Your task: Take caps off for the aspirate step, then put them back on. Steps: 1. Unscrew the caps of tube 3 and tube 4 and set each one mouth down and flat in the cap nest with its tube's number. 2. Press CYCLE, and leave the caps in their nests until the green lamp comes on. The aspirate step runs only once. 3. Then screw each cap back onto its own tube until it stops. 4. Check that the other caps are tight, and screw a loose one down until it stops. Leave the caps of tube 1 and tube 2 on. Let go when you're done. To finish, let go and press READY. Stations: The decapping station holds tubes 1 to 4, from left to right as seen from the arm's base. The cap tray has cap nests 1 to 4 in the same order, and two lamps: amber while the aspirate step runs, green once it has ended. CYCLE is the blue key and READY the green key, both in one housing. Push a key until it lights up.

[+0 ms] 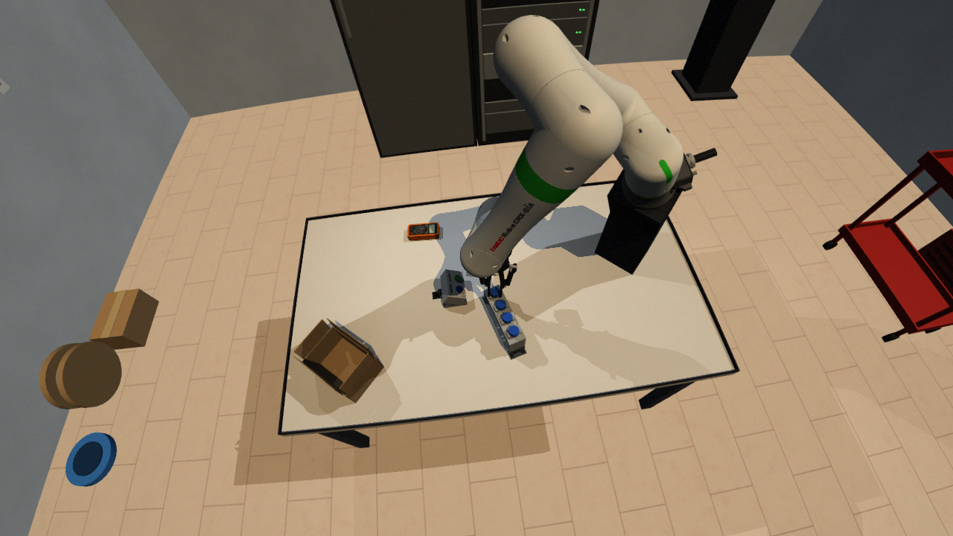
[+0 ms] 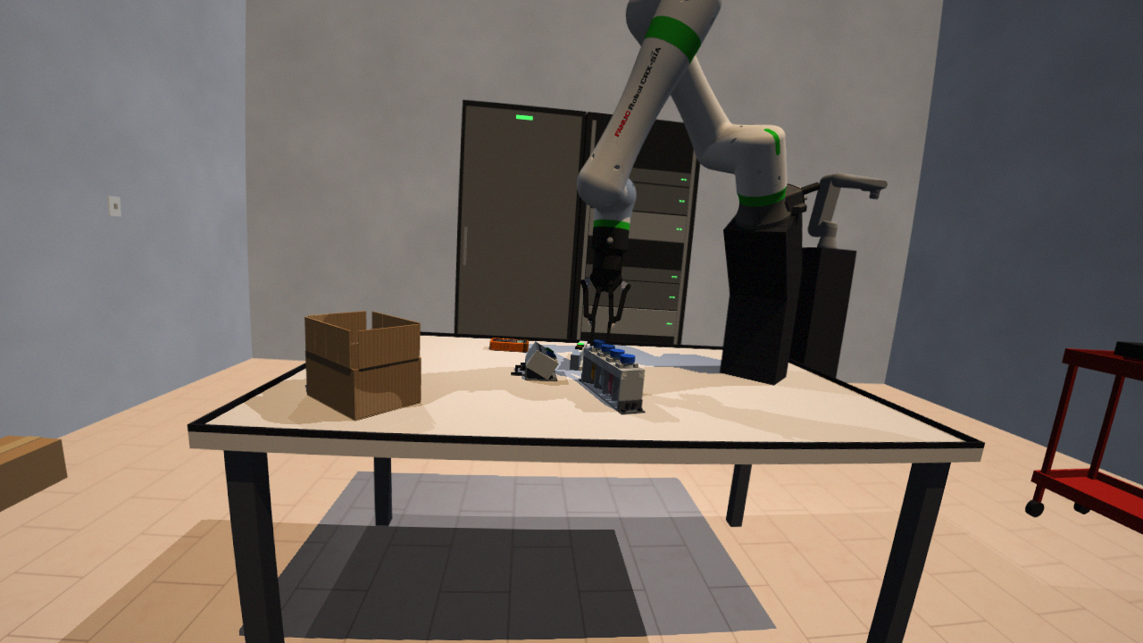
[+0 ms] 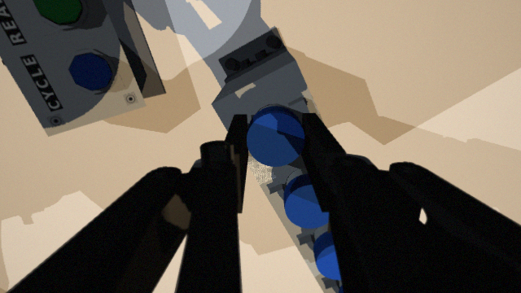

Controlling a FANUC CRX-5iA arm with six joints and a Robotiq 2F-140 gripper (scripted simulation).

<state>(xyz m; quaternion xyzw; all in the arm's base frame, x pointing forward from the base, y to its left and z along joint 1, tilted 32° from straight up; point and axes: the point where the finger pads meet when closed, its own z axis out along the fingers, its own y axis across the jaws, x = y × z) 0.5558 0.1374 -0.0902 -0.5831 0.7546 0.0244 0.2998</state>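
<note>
The blue cap lies 1 cm behind my hand, 5 cm to the left of it and 3 cm below it. Round my hand: blue cycle key: 12 cm ahead, 5 cm to the right, 7 cm below; key housing: 14 cm ahead, 8 cm to the right, 9 cm below; green ready key: 12 cm ahead, 10 cm to the right, 7 cm below.
</note>
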